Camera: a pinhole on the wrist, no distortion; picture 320 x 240 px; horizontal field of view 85.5 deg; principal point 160.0 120.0 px. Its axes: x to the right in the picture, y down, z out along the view. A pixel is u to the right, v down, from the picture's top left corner.
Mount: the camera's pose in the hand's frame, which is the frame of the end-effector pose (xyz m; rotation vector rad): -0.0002 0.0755 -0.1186 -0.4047 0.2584 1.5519
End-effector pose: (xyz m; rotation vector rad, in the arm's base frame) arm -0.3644 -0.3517 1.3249 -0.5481 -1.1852 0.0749
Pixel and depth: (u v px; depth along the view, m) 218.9 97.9 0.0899
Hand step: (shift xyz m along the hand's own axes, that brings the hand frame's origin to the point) 0.0033 0.1405 -0.0485
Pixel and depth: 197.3 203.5 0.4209
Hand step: -0.2400 0.3249 0.2084
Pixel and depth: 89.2 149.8 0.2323
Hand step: -0.0625 0.0827 0.1277
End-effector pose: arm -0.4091 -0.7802 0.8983 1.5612 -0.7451 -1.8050
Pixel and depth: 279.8 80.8 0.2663
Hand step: 0.0375 0.3541 0.0530
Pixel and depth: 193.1 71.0 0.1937
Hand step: 0.0370 0.1900 0.0470
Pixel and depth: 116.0 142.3 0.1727
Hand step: -0.0387 0.1055 0.0542
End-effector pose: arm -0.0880 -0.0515 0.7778 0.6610 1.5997 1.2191
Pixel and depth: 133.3 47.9 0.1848
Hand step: 0.0591 0.1271 0.0677
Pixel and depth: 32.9 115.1 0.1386
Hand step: -0.0102 0.0394 0.0493
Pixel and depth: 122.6 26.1 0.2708
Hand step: 0.1205 0.1368 0.1643
